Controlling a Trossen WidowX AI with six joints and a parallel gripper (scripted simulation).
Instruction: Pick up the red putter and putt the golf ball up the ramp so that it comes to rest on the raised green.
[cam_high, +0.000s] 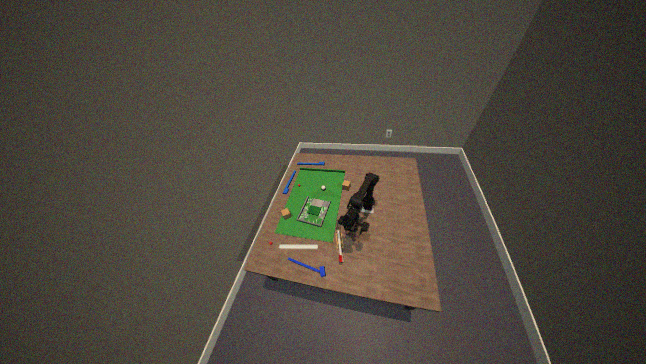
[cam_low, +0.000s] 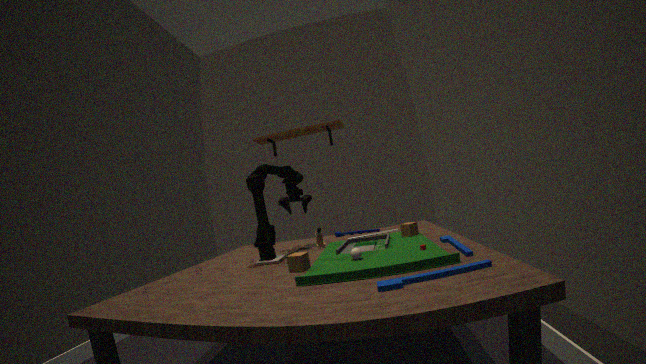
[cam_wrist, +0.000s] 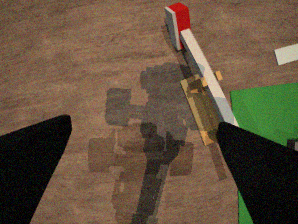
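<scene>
Right now my gripper tip is 100 mm short of the tan support and 160 mm above it. The rest, counted from my gripper tip: red putter: 90 mm ahead, 30 mm to the left, 130 mm below; then blue putter: 260 mm ahead, 240 mm to the left, 180 mm below; then white bar: 390 mm ahead, 140 mm to the left, 190 mm below.
</scene>
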